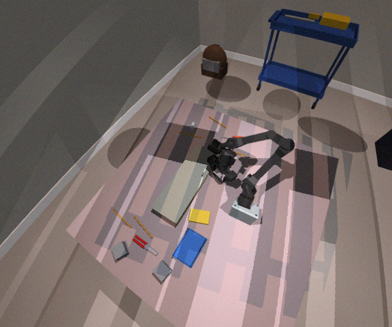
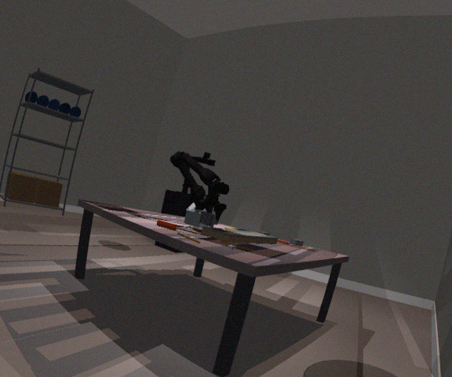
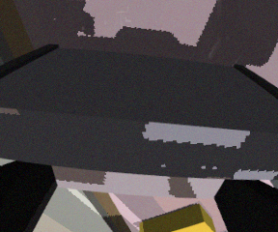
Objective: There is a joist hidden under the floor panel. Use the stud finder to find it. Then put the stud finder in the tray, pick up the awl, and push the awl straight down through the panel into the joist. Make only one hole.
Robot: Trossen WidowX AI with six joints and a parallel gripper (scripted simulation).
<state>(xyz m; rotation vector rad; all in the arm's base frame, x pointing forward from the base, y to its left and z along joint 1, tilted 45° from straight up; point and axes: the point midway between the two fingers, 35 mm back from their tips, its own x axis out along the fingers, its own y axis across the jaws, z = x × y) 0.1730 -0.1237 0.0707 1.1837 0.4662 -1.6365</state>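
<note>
The stud finder is 1 cm ahead of my gripper tip and 1 cm to the right of it. From my gripper tip the other things lie so: yellow block 2 cm ahead, 25 cm to the left, 6 cm below; then awl 4 cm behind, 11 cm to the right, 7 cm below; then blue tray 1 cm ahead, 42 cm to the left, 6 cm below.
</note>
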